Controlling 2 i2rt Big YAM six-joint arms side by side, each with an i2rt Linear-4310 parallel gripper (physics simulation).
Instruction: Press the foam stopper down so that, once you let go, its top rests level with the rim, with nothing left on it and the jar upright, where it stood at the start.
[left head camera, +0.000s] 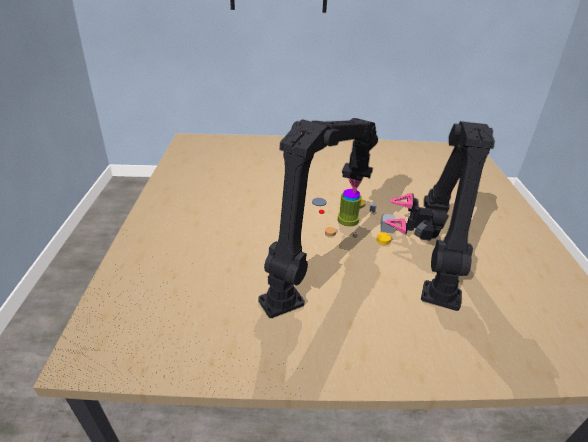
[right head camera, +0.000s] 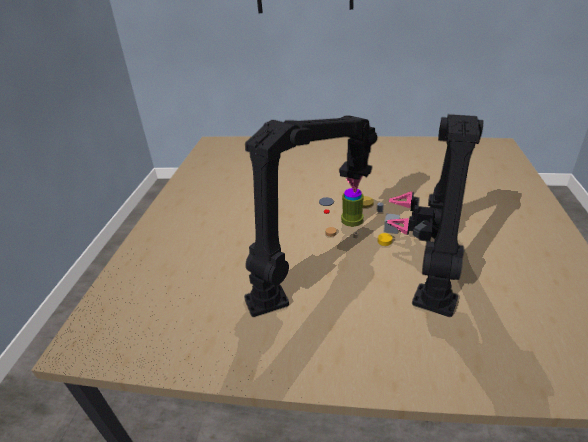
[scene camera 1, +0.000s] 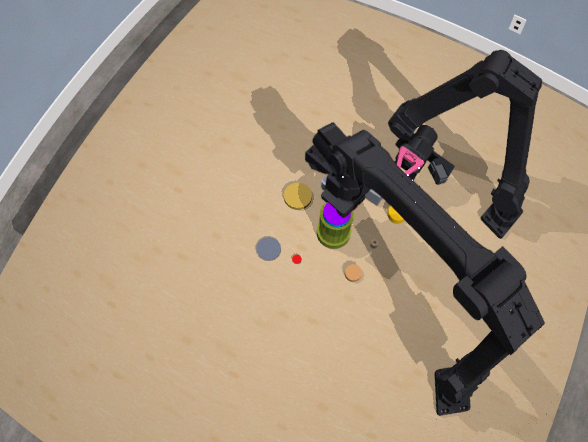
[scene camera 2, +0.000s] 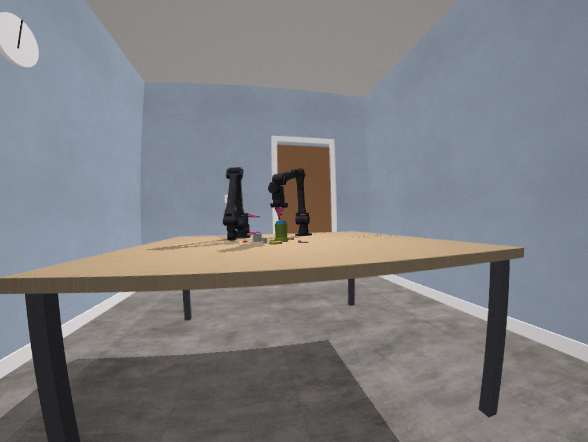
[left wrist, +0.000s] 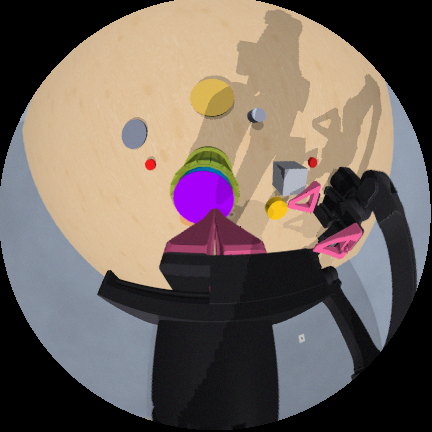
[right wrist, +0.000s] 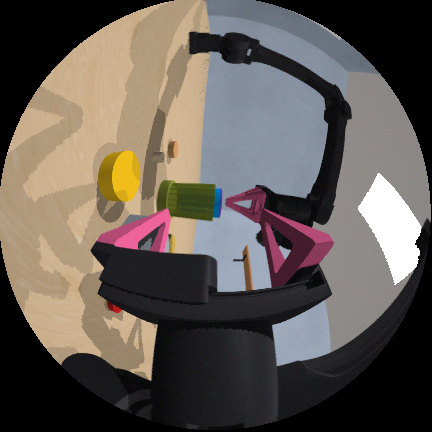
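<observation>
A ribbed green jar (left head camera: 349, 214) (scene camera 1: 334, 236) (right wrist: 192, 201) stands upright on the table. The stopper (left head camera: 350, 193) (scene camera 1: 336, 214) (left wrist: 202, 196) (right wrist: 218, 203), purple on top and blue at its side, sits in the jar mouth and stands a little above the rim. My left gripper (left head camera: 354, 191) (left wrist: 214, 213) (right wrist: 225, 201) is shut and empty, pointing down. Its tips are very close over the stopper top, near its edge in the left wrist view; the right wrist view shows a slight gap. My right gripper (left head camera: 388, 212) (left wrist: 300, 222) is open and empty, sideways, to the right of the jar.
Around the jar lie a grey disc (scene camera 1: 268, 248), a red disc (scene camera 1: 296, 259), an orange disc (scene camera 1: 353, 272), a small ring (scene camera 1: 374, 243) and a wide yellow disc (scene camera 1: 298, 195). A grey block (left wrist: 290, 178), a yellow cylinder (left wrist: 276, 208) and a small grey cylinder (left wrist: 257, 115) stand toward the right arm.
</observation>
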